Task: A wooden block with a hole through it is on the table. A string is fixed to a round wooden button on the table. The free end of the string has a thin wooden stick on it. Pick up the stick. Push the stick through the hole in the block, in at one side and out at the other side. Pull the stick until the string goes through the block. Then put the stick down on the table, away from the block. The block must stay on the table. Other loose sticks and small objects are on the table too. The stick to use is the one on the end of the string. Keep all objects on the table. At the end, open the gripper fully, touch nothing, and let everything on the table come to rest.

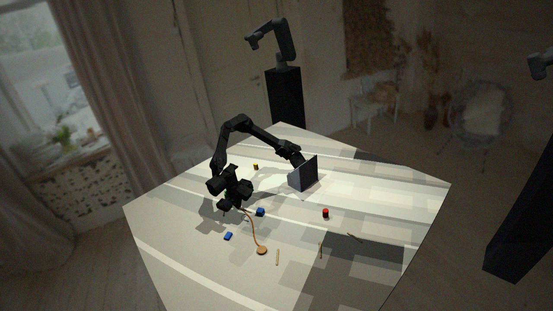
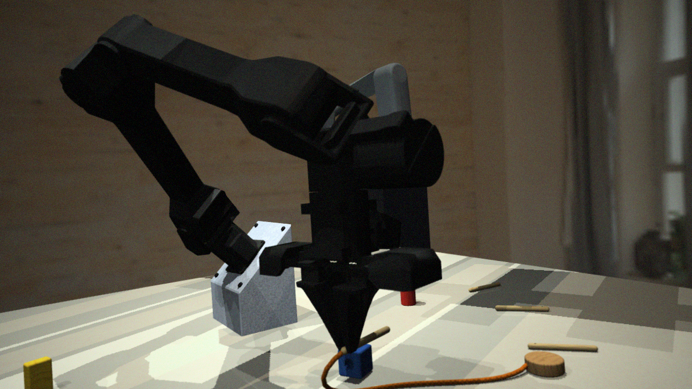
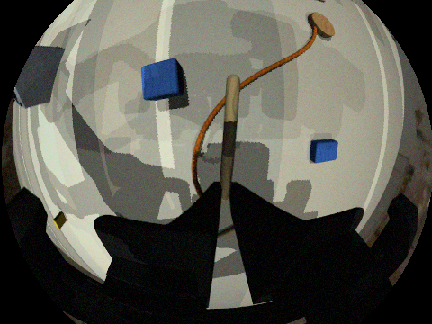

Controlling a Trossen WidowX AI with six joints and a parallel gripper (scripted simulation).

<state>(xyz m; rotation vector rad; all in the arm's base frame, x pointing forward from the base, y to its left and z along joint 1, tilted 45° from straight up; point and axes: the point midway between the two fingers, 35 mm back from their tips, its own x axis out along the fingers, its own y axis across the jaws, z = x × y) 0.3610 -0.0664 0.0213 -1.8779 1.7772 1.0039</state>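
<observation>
Right now my gripper tip is 5 cm past the green cube, 17 cm to the left of it and 4 cm above it. Round my gripper tip: yellow block 30 cm behind, 23 cm to the right, 4 cm below; then thin wooden stick 2 cm to the left; then round wooden button 7 cm ahead, 21 cm to the left, 5 cm below.
</observation>
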